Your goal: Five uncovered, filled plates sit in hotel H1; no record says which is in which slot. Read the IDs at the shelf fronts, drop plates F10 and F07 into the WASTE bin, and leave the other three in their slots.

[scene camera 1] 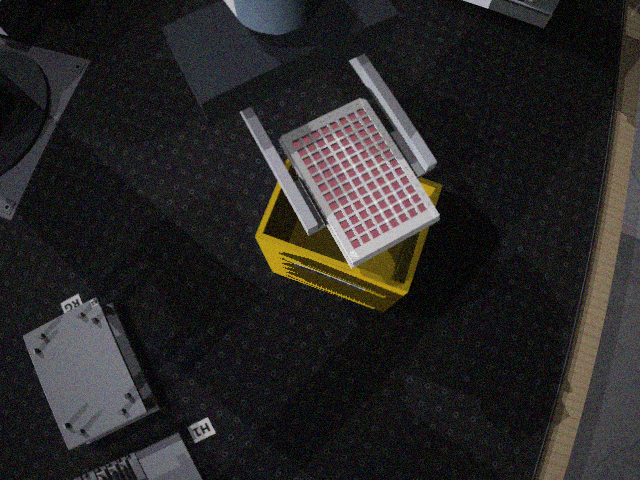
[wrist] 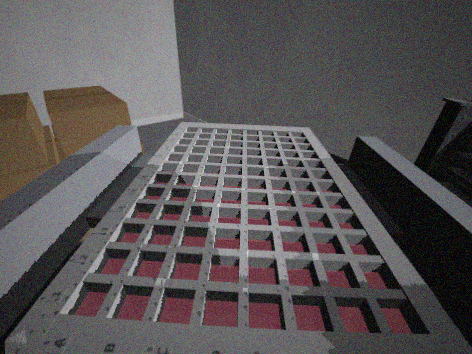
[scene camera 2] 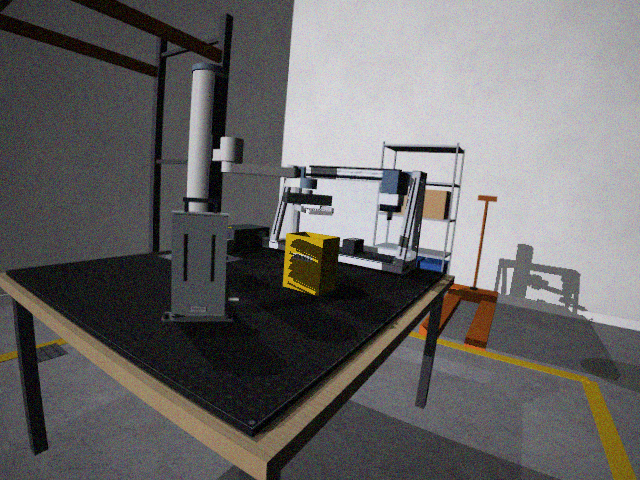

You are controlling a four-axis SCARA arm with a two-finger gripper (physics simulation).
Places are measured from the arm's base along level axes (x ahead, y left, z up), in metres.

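Pixels of known places: gripper, between the fingertips: (scene camera 1: 373, 198) (wrist: 244, 150) (scene camera 2: 317, 210).
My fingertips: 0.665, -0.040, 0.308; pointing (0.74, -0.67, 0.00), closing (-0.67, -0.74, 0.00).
For each thing: its top centre in the pictures, then the offset to it from my fingertips, as dx, dy, dz. "spot": a spot on its surface instead.
- yellow bin, centre of its top: (scene camera 1: 350, 209) (scene camera 2: 313, 235) -0.018, +0.014, -0.095
- hotel H1, a spot on its surface: (scene camera 1: 168, 457) spot: -0.146, -0.329, -0.287
- flat grey station, centre of its top: (scene camera 1: 77, 373) -0.281, -0.260, -0.225
- RG tag, centre of its top: (scene camera 1: 72, 305) -0.358, -0.188, -0.295
My gripper (scene camera 1: 359, 175) (scene camera 2: 316, 205) (wrist: 244, 150) is shut on a filled, uncovered plate (scene camera 1: 361, 180) (scene camera 2: 321, 210) (wrist: 260, 272) with red wells, held level between its two long fingers. No ID on this plate is readable. The yellow bin (scene camera 1: 269, 253) (scene camera 2: 328, 263) stands upright below. In scene camera 2 the plate hangs a clear gap above the bin's rim; in scene camera 1 it covers much of the opening. The inside of the bin is partly hidden. Part of hotel H1 (scene camera 1: 168, 457) shows at the lower left, beside its tag; its slots and shelf-front IDs cannot be read.
A flat grey station (scene camera 1: 85, 377) with the RG tag (scene camera 1: 71, 303) stands near the hotel. The arm's column (scene camera 2: 200, 139) rises from its grey base (scene camera 2: 199, 263). A gantry frame (scene camera 2: 413, 217) stands behind the bin. The table's wooden edge (scene camera 1: 594, 320) runs along the right.
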